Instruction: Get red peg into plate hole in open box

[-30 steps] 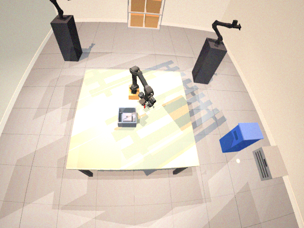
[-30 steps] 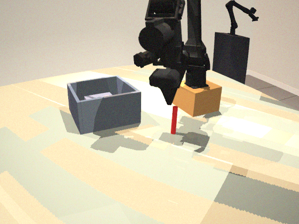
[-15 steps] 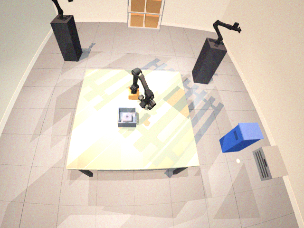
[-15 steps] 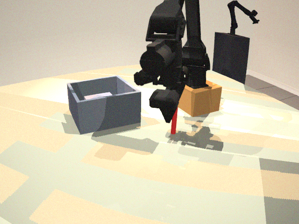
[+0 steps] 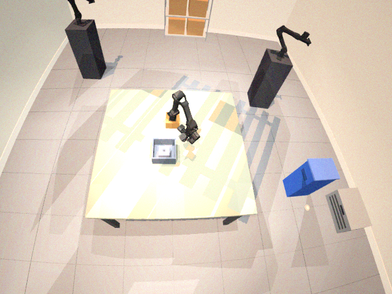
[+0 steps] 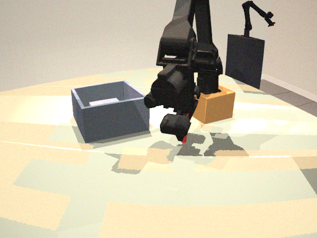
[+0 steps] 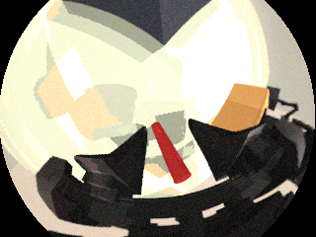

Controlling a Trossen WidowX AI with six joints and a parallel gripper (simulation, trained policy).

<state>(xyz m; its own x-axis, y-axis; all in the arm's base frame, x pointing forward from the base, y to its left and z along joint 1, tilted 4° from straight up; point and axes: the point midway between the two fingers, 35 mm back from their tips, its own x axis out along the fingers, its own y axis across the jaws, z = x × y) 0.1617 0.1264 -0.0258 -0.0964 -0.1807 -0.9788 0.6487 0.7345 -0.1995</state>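
My gripper tip is now 17 cm short of the grey box, 16 cm to the left of it and 1 cm below it. From my gripper tip the other things lie so: red peg 1 cm to the left, 2 cm above.
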